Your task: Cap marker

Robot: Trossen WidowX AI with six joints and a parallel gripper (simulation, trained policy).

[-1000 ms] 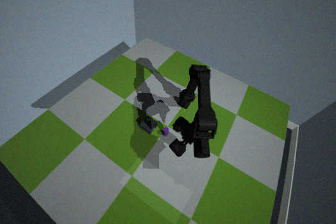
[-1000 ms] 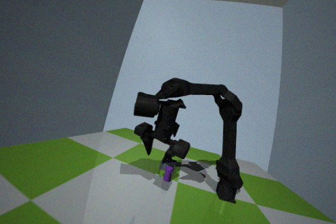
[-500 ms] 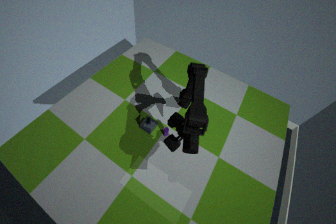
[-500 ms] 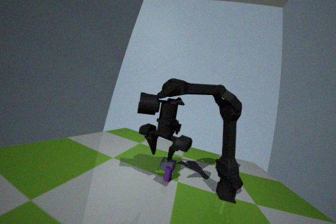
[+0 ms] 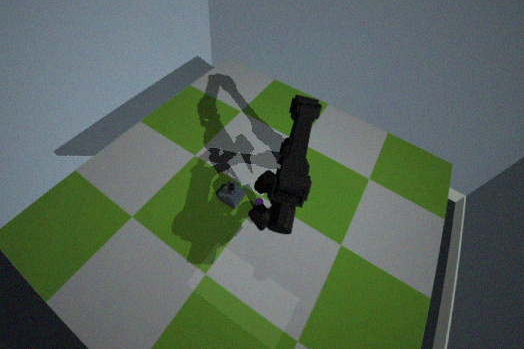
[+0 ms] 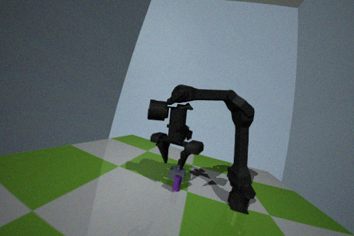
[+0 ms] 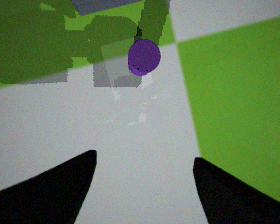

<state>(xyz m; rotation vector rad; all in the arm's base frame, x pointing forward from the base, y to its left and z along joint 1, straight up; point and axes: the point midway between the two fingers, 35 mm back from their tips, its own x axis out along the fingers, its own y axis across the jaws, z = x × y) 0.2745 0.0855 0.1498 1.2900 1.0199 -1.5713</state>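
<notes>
My gripper tip is 9 cm above the purple cap, 7 cm to the left of it and 2 cm past it. The rest, counted from my gripper tip: grey holder block: 17 cm to the right, 10 cm below, 1 cm behind.
</notes>
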